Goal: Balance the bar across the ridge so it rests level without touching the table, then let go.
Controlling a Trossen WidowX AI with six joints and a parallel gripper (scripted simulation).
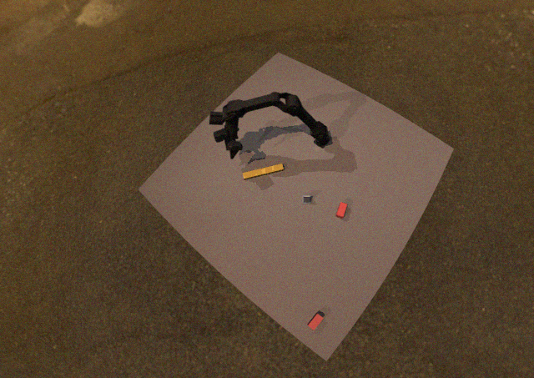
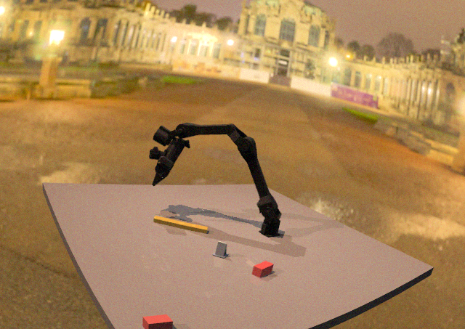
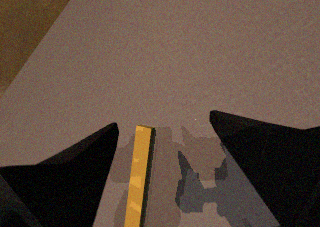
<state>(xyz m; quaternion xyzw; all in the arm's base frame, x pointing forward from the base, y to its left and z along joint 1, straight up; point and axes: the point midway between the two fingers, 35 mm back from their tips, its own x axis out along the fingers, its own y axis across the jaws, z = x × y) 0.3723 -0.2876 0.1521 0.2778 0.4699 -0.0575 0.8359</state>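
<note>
My gripper tip is now 15 cm to the right of the long yellow bar, 12 cm above it and 6 cm past it.
</note>
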